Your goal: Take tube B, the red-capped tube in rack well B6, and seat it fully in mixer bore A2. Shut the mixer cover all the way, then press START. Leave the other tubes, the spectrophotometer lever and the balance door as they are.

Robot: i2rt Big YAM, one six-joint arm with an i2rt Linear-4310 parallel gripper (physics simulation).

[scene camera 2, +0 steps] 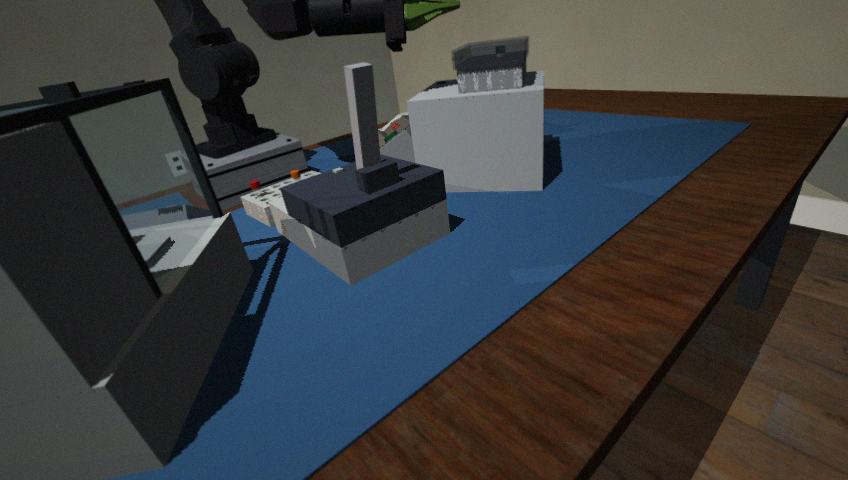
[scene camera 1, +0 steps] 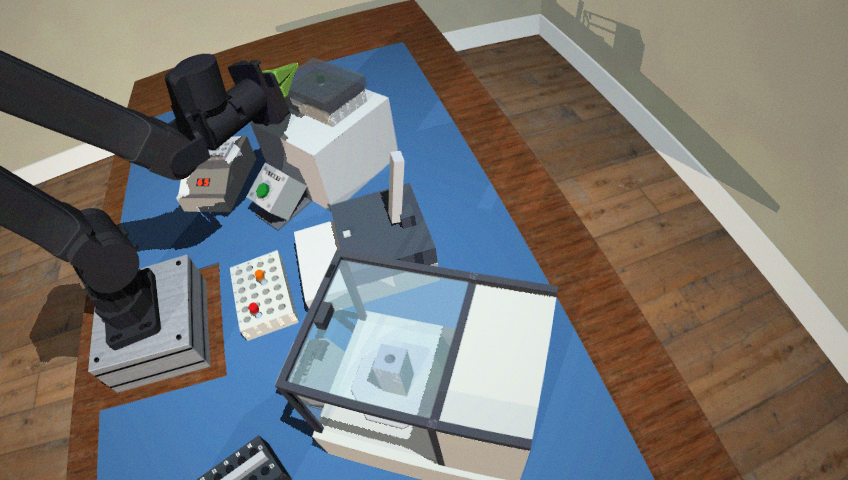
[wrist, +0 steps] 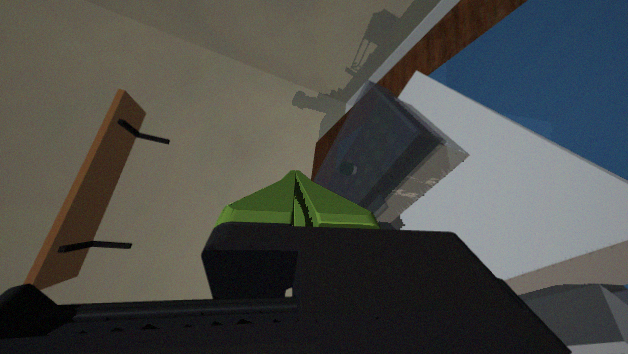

same spot on mixer cover: [scene camera 2: 514,50] = [scene camera 1: 360,82]
